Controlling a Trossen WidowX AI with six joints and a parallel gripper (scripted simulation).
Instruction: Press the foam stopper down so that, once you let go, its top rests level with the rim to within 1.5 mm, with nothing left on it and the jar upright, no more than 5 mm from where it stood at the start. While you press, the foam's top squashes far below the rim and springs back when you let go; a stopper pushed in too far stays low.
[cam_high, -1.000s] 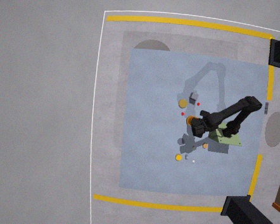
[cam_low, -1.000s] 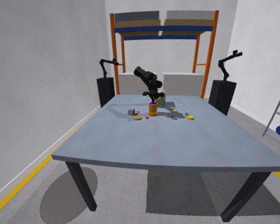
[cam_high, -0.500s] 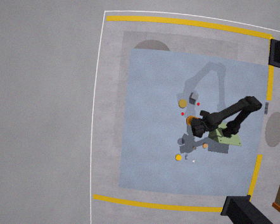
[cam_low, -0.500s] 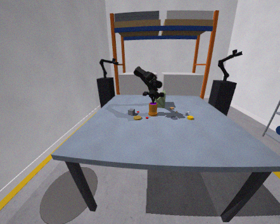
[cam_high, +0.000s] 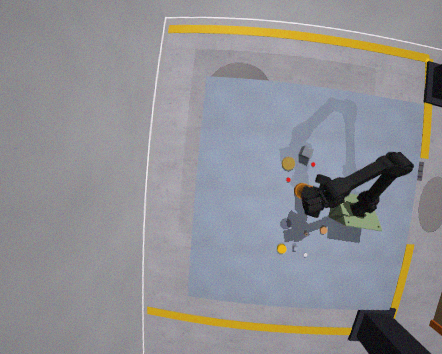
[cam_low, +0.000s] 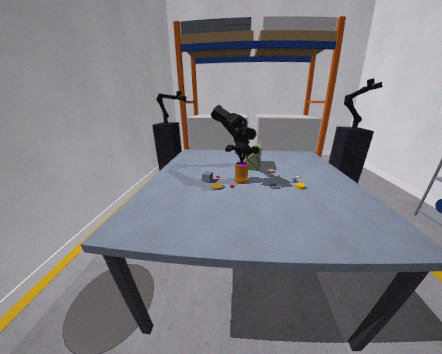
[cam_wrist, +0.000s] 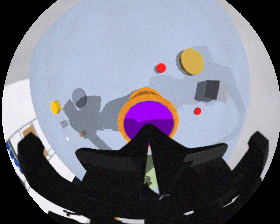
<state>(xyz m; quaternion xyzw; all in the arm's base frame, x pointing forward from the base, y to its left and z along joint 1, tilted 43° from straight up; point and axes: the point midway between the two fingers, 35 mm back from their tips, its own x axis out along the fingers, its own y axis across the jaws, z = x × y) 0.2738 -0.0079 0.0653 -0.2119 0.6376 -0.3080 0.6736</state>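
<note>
Now: the purple foam stopper 5 cm below my hand. From my hand the other things lie so: grey disc: 5 cm ahead, 19 cm to the left, 15 cm below; grey cube: 2 cm ahead, 21 cm to the right, 12 cm below; small piece: 17 cm behind, 20 cm to the left, 14 cm below.
</note>
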